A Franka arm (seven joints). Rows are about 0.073 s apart.
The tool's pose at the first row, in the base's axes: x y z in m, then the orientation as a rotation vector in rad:
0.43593 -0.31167 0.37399 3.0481 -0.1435 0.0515
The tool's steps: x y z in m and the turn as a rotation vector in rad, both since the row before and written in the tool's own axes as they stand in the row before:
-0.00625 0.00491 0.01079 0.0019 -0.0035 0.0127
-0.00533 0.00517 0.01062 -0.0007 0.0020 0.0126
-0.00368 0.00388 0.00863 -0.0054 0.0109 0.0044
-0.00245 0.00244 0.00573 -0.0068 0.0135 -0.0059
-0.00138 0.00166 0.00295 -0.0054 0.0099 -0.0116
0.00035 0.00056 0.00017 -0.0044 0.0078 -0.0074
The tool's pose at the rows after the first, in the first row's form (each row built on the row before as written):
0.42956 -0.31694 0.36344 3.0495 -0.1632 0.0472
0.42398 -0.32244 0.35312 3.0477 -0.1823 0.0510
0.42010 -0.32662 0.34472 3.0411 -0.1881 0.0673
0.41758 -0.32929 0.33912 3.0335 -0.1780 0.0866
0.41616 -0.33108 0.33627 3.0278 -0.1596 0.1000
0.41646 -0.33169 0.33618 3.0230 -0.1477 0.1107

